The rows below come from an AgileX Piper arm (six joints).
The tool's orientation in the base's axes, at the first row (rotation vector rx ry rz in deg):
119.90 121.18 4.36
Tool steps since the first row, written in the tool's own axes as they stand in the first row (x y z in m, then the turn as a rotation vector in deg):
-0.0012 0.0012 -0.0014 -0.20 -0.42 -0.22
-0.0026 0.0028 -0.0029 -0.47 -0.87 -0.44
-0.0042 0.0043 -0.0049 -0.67 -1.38 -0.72
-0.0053 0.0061 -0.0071 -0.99 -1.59 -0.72
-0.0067 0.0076 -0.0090 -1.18 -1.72 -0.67
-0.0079 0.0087 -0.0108 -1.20 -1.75 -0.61
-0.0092 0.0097 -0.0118 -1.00 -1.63 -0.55
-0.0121 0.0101 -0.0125 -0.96 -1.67 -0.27
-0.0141 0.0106 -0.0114 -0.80 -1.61 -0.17
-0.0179 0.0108 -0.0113 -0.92 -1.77 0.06
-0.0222 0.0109 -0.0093 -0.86 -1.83 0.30
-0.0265 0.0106 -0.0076 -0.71 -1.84 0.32
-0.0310 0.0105 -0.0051 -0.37 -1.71 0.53
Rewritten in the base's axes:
0.0010 -0.0011 0.0017 -0.45 -0.19 0.17
0.0023 -0.0023 0.0035 -0.92 -0.45 0.34
0.0035 -0.0037 0.0058 -1.47 -0.63 0.55
0.0050 -0.0046 0.0084 -1.68 -0.96 0.55
0.0062 -0.0058 0.0106 -1.80 -1.15 0.49
0.0070 -0.0069 0.0126 -1.82 -1.18 0.43
0.0078 -0.0081 0.0138 -1.69 -0.98 0.38
0.0081 -0.0109 0.0148 -1.69 -0.96 0.09
0.0088 -0.0130 0.0140 -1.61 -0.81 -0.01
0.0090 -0.0168 0.0142 -1.74 -0.95 -0.25
0.0094 -0.0212 0.0126 -1.76 -0.91 -0.50
0.0094 -0.0256 0.0112 -1.77 -0.76 -0.54
0.0097 -0.0303 0.0091 -1.61 -0.44 -0.75

